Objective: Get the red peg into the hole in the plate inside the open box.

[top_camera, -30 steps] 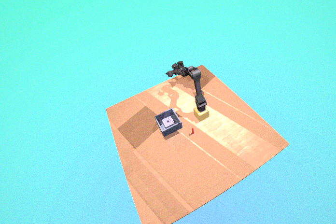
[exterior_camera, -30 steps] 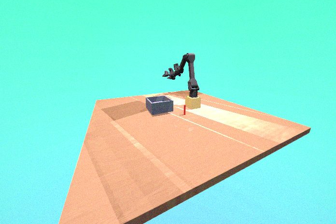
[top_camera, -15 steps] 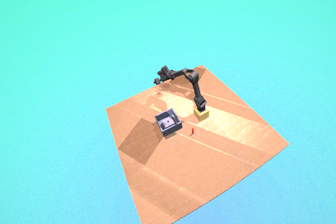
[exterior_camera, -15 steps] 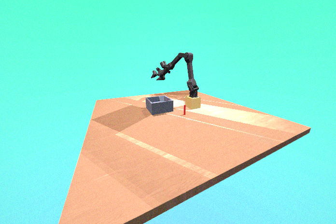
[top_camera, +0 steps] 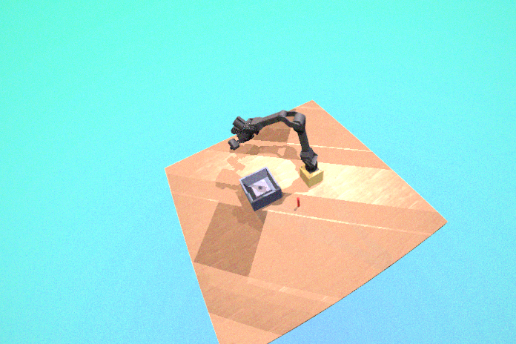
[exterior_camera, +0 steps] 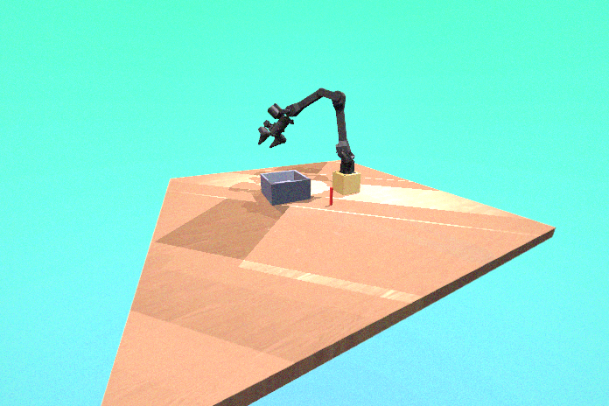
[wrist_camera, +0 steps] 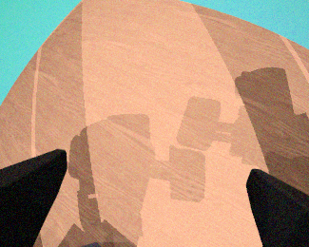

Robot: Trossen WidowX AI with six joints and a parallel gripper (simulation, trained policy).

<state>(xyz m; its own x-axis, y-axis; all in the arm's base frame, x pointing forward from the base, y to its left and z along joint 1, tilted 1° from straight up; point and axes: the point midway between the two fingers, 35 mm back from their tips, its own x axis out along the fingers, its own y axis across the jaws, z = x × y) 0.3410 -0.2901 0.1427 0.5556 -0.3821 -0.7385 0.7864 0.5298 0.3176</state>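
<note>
My gripper tip is now 440 mm to the right of the red peg, 200 mm past it and 170 mm above it. Round my gripper tip: plate (260 mm to the left, 160 mm below, 40 mm behind); grey-blue box (260 mm to the left, 180 mm below, 40 mm behind).
</note>
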